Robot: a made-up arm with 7 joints.
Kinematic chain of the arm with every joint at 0, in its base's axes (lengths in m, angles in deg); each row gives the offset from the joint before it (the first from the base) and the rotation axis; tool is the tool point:
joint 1: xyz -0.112 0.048 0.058 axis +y
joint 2: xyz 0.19 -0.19 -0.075 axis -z
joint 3: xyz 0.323 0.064 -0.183 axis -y
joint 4: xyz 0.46 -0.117 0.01 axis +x
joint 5: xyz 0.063 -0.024 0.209 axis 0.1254 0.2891 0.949
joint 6: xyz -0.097 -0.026 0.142 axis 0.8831 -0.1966 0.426
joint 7: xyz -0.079 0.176 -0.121 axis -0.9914 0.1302 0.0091
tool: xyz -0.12 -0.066 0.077
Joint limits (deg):
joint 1: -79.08..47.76
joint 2: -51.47..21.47
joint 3: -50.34..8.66
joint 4: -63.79..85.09
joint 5: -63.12..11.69
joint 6: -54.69..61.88
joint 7: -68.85..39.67
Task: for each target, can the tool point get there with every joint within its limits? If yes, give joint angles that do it. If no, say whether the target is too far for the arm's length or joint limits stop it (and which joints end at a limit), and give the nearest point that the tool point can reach.
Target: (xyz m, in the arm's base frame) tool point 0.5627 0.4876 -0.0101
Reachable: yes | joints -24.44 -37.94 -38.03 -13.53 -53.39 34.82 -8.36
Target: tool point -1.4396 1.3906 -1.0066
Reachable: no: too far | nearest point -0.4488 0.4998 -0.6470 | short by 1.380 m
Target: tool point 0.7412 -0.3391 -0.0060
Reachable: yes | joints 12.20 -2.64 1.88 69.24 -39.58 12.15 31.05
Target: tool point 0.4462 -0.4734 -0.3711
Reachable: yes | joints 28.53 11.94 -4.06 66.18 -7.32 14.05 -49.51
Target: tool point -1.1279 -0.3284 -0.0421
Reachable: no: joint limits stop it (at a limit: joint 1, joint 2, joint 3, joint 4, joint 5, joint 6, joint 7) | nearest point -0.4451 0.3998 -0.4927 | short by 1.095 m
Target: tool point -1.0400 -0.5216 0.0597
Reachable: no: joint limits stop it (at a limit: joint 1, joint 2, joint 3, joint 5, joint 6, joint 7) | nearest point -0.1900 -0.4899 0.6192 | short by 1.018 m
